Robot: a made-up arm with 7 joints. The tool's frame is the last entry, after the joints. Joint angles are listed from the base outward.
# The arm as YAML. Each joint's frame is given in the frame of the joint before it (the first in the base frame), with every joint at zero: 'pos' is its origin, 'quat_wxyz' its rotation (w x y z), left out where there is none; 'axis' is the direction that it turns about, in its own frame. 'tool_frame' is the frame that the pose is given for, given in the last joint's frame.
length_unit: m
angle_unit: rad
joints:
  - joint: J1
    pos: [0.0, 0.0, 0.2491]
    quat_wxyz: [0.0, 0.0, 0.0, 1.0]
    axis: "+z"
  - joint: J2
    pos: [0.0, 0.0, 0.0]
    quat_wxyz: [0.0, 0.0, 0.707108, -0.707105]
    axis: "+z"
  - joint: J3
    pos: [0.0, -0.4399, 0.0]
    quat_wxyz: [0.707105, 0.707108, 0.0, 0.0]
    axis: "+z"
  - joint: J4
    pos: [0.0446, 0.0, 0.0]
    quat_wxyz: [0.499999, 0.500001, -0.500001, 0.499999]
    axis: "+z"
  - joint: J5
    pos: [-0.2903, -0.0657, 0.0]
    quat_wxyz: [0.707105, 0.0, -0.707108, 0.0]
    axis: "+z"
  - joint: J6
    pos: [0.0, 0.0, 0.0]
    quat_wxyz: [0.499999, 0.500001, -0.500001, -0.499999]
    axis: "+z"
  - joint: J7
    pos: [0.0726, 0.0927, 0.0]
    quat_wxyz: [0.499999, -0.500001, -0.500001, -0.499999]
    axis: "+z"
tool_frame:
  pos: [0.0, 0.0, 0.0]
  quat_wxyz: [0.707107, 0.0, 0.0, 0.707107]
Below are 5 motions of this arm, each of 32 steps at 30 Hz.
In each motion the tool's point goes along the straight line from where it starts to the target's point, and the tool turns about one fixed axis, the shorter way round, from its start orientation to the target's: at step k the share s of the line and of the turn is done. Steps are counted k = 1, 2, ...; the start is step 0. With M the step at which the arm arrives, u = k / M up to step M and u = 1 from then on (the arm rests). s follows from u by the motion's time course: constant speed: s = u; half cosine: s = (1 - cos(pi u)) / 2; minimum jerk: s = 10 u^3 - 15 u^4 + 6 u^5.
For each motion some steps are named. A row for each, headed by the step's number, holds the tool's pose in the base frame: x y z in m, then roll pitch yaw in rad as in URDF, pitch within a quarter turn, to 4 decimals.
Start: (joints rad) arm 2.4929 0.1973 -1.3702 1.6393 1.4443 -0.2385 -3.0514
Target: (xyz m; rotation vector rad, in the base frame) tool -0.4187 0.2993 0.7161 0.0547 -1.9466 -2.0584
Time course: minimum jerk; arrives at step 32
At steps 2, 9, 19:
2: 0.1706 0.3864 0.7823 1.4671 0.2129 2.4555
9: 0.0897 0.3744 0.7732 1.4929 0.1626 2.5874
19: -0.2248 0.3280 0.7379 1.5255 -0.0516 3.0854

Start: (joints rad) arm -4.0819 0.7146 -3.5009 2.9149 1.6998 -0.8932 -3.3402
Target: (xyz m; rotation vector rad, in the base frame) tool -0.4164 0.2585 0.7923 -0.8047 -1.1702 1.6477
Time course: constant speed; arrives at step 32
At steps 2, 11, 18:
2: -0.3848 0.2998 0.8138 -0.7288 -1.0024 0.9716
11: -0.3943 0.2874 0.8074 -1.0589 -0.7482 1.4132
18: -0.4016 0.2778 0.8023 -1.1738 -0.5098 1.6249

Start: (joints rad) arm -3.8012 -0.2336 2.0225 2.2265 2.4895 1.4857 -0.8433
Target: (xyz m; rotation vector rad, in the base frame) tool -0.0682 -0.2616 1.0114 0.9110 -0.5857 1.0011
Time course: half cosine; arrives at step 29
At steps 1, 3, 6, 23, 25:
1: 0.1355 -0.3683 0.9636 -0.1679 -0.9470 -2.7048
3: 0.1307 -0.3658 0.9648 -0.1603 -0.9598 -2.7596
6: 0.1153 -0.3577 0.9684 -0.1259 -0.9996 -2.9468
23: -0.0474 -0.2725 1.0065 0.6098 -0.9442 1.0270
25: -0.0588 -0.2665 1.0092 0.6220 -0.9126 0.9005

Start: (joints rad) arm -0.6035 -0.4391 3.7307 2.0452 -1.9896 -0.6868 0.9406
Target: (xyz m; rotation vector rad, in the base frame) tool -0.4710 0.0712 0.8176 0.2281 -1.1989 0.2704
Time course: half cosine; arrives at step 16
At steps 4, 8, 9, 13, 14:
4: -0.5067 0.0391 0.7223 1.5233 -0.8477 -0.9596
8: -0.4919 0.0524 0.7618 1.1681 -1.0856 -0.7014
9: -0.4878 0.0561 0.7727 1.0169 -1.1387 -0.5759
13: -0.4745 0.0680 0.8082 0.3021 -1.2235 0.0565
14: -0.4726 0.0698 0.8133 0.1841 -1.2203 0.1626

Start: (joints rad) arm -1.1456 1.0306 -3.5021 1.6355 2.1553 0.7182 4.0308
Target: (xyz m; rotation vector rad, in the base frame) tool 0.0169 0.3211 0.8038 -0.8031 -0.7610 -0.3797
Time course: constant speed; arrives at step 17
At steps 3, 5, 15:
3: 0.2001 -0.0737 0.8705 0.1806 -0.2628 -1.1616
5: 0.1740 -0.0173 0.8610 0.1032 -0.3882 -1.0663
15: 0.0431 0.2647 0.8133 -0.6238 -0.8139 -0.2652

